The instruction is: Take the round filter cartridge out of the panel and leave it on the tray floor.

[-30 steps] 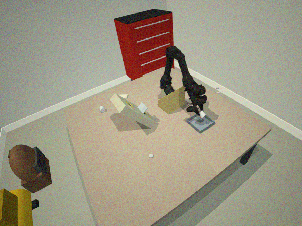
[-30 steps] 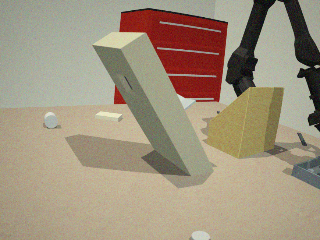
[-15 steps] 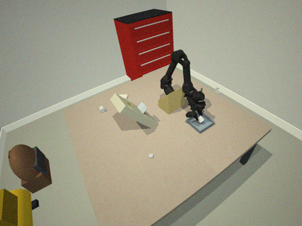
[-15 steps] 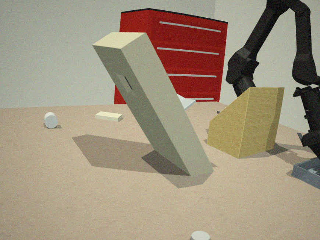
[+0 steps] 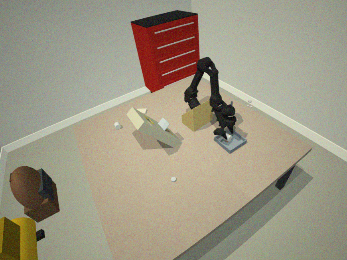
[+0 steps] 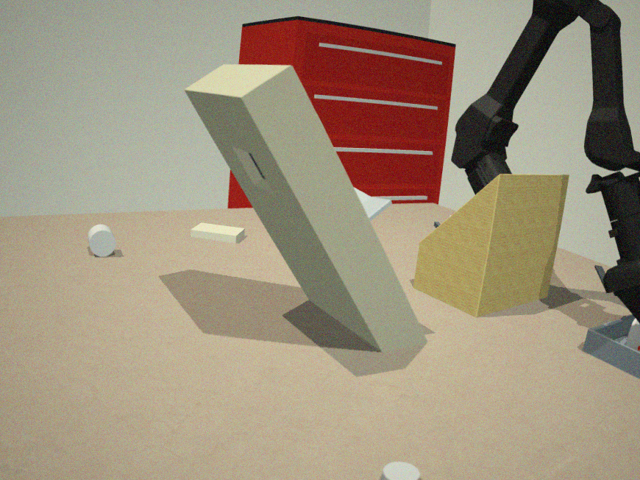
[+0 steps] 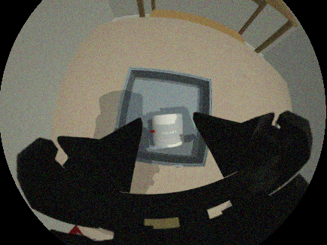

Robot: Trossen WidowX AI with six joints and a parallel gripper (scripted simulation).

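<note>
The round white filter cartridge lies 2 cm to the right of my gripper tip and 2 cm below it. Round my gripper tip: service panel (39 cm ahead, 27 cm to the right, 10 cm above); then pale bracket (34 cm ahead, 27 cm to the right, 9 cm above); then grey tray (4 cm below, 1 cm to the left).
</note>
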